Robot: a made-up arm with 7 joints. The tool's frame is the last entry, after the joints.
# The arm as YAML. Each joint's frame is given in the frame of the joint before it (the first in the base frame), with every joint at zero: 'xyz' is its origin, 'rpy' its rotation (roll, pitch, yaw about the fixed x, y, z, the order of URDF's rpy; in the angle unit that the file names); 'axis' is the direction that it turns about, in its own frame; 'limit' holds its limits. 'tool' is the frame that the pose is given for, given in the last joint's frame.
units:
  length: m
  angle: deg
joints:
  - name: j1
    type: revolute
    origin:
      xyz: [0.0, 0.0, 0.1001]
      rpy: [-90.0, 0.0, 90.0]
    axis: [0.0, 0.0, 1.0]
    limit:
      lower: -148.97
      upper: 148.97
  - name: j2
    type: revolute
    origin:
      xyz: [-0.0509, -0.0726, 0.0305]
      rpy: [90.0, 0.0, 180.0]
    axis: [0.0, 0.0, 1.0]
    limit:
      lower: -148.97
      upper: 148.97
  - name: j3
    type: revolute
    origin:
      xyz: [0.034, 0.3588, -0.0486]
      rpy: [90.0, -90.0, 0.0]
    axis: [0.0, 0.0, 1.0]
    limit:
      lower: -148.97
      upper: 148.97
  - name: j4
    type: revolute
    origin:
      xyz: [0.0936, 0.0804, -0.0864]
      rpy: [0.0, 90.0, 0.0]
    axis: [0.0, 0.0, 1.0]
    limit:
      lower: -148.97
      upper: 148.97
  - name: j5
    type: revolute
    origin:
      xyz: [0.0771, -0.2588, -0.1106]
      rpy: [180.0, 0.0, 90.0]
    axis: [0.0, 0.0, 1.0]
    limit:
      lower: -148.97
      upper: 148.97
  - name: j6
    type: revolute
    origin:
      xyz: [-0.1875, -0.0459, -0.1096]
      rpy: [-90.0, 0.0, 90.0]
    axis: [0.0, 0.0, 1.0]
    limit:
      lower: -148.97
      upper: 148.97
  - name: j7
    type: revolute
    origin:
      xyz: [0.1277, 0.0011, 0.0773]
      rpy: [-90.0, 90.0, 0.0]
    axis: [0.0, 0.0, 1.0]
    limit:
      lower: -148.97
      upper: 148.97
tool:
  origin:
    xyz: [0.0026, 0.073, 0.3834]
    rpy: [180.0, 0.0, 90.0]
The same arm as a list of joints. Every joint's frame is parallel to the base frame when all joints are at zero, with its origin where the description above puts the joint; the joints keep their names.
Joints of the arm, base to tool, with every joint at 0 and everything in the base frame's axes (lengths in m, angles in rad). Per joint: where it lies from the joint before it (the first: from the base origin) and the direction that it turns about. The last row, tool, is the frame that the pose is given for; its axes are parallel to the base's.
j1: axis -x xyz 0.0000 0.0000 0.1001
j2: axis -z xyz -0.0305 -0.0509 0.0726
j3: axis +x xyz -0.3588 -0.0340 0.0486
j4: axis -z xyz -0.0864 0.0804 -0.0936
j5: axis +z xyz -0.0771 -0.2588 0.1106
j6: axis -y xyz 0.0459 -0.1875 -0.1096
j7: axis -z xyz -0.1277 -0.0773 -0.0011
tool: xyz 0.0730 0.0026 -0.3834
Joint limits (rad, base to tool): -2.6000..2.6000 -2.6000..2.6000 -2.6000..2.6000 -2.6000..2.6000 -2.6000..2.6000 -2.6000..2.6000 -2.6000..2.6000

